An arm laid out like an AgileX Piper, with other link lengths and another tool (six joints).
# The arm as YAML. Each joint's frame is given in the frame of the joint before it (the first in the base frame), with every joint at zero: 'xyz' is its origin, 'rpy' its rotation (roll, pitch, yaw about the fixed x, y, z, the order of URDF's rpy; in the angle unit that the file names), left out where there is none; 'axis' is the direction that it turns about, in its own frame. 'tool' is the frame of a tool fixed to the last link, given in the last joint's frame.
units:
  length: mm
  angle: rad
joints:
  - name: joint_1
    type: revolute
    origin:
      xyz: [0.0, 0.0, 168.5]
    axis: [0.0, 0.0, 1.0]
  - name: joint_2
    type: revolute
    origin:
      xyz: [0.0, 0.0, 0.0]
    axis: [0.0, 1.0, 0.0]
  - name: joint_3
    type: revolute
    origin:
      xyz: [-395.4, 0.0, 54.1]
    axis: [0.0, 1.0, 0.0]
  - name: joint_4
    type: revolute
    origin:
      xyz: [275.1, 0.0, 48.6]
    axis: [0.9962, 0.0, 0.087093]
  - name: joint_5
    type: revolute
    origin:
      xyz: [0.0, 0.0, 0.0]
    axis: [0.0, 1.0, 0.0]
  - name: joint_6
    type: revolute
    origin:
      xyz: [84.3, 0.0, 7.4]
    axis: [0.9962, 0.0, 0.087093]
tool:
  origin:
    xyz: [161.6, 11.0, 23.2]
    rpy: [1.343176, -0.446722, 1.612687]
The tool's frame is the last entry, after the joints.
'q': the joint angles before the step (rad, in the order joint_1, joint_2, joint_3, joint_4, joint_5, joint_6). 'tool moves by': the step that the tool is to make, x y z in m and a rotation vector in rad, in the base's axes. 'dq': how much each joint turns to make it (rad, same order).
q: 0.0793, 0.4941, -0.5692, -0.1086, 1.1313, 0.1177
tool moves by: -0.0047, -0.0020, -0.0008, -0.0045, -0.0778, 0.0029
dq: 0.0004, -0.0741, 0.0314, -0.0098, -0.0348, -0.0005
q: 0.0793, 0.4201, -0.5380, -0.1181, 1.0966, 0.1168
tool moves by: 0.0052, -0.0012, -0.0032, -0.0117, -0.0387, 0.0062
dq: -0.0006, -0.0154, 0.0321, -0.0116, -0.0552, -0.0032
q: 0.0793, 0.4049, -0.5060, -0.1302, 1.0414, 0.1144
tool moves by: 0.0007, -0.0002, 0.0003, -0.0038, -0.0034, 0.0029
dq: 0.0003, 0.0000, 0.0011, -0.0019, -0.0046, -0.0031
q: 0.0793, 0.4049, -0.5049, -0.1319, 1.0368, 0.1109
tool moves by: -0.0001, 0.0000, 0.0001, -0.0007, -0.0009, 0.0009
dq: 0.0001, -0.0009, 0.0000, -0.0001, 0.0000, -0.0011
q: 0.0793, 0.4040, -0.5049, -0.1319, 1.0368, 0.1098
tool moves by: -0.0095, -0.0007, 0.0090, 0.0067, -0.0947, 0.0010
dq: -0.0002, -0.0927, 0.0002, 0.0001, -0.0026, -0.0011
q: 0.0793, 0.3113, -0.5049, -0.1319, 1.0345, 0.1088
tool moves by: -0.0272, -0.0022, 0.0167, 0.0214, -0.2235, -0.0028
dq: -0.0002, -0.2251, -0.0001, 0.0002, 0.0013, 0.0043
